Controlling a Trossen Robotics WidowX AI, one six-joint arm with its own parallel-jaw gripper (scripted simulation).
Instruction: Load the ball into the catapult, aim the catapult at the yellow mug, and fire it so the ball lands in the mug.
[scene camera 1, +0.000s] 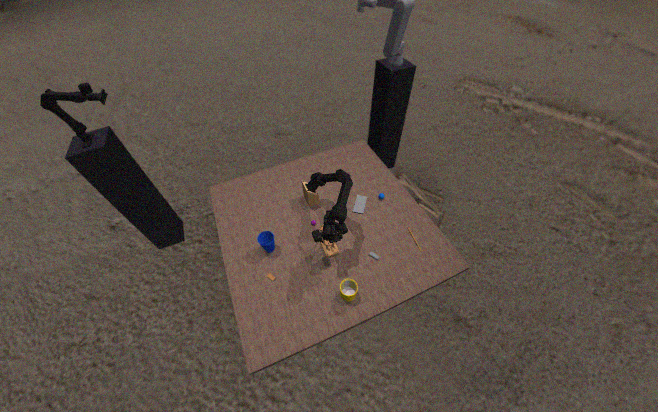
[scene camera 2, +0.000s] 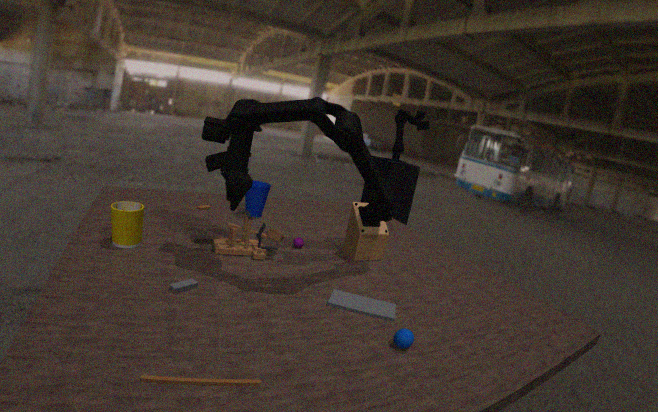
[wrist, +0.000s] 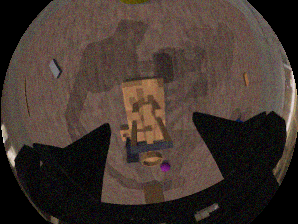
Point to the gripper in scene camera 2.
At 230, 205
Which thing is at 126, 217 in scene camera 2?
A yellow mug.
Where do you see the gripper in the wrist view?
152, 122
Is the gripper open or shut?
Open.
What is the gripper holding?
Nothing.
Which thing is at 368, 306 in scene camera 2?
A grey slab.
